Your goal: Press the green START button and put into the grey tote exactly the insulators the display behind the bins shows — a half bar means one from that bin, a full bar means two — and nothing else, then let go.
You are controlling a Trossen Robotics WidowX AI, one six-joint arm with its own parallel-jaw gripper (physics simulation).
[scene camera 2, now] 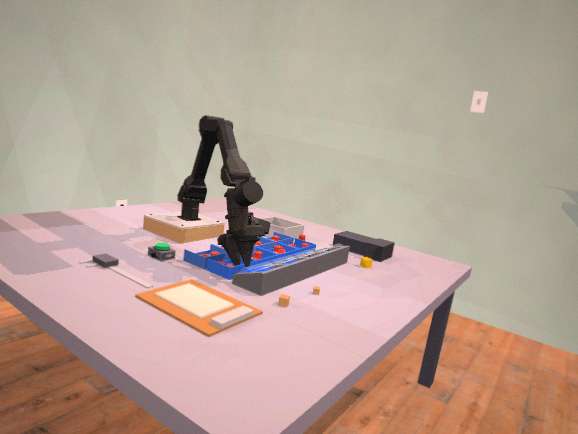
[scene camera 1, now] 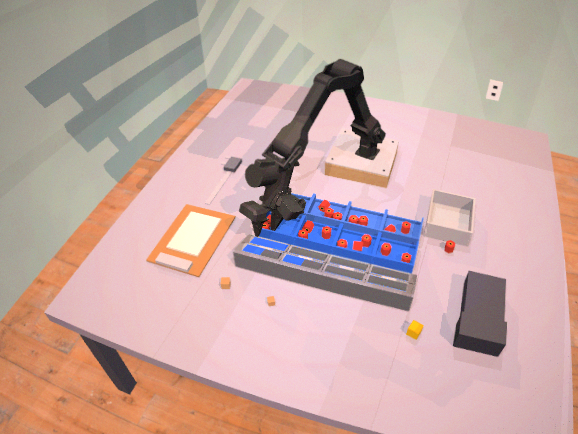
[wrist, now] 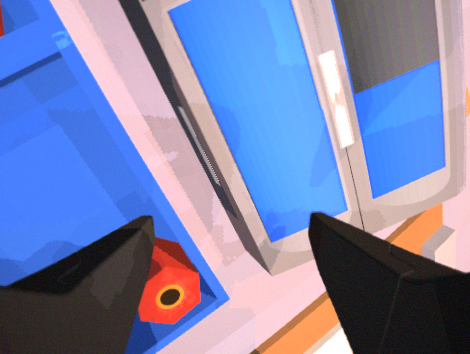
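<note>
My gripper (scene camera 1: 265, 230) (scene camera 2: 240, 264) (wrist: 232, 225) is open and low over the front left bin of the blue bins (scene camera 1: 370, 260) (scene camera 2: 225, 270) (wrist: 30, 165). A red insulator (wrist: 170, 312) stands in that bin's corner, beside and partly behind one finger, not between the fingers. The display (scene camera 1: 320, 281) (scene camera 2: 305, 273) (wrist: 290, 250) shows a full bar and a half bar at its left end, and a half bar in the second column's lower row. The grey tote (scene camera 1: 447, 233) (scene camera 2: 287, 227) is empty. The green START button (scene camera 2: 162, 246) is left of the bins in scene camera 2.
A loose red insulator (scene camera 1: 450, 246) (scene camera 2: 302, 237) stands outside the tote. A clipboard (scene camera 1: 209, 250) (scene camera 2: 175, 310) lies left of the display. A dark block (scene camera 1: 482, 315) (scene camera 2: 362, 245), a yellow cube (scene camera 1: 414, 329) (scene camera 2: 366, 262) and small orange cubes (scene camera 1: 225, 283) (scene camera 2: 284, 300) are on the table.
</note>
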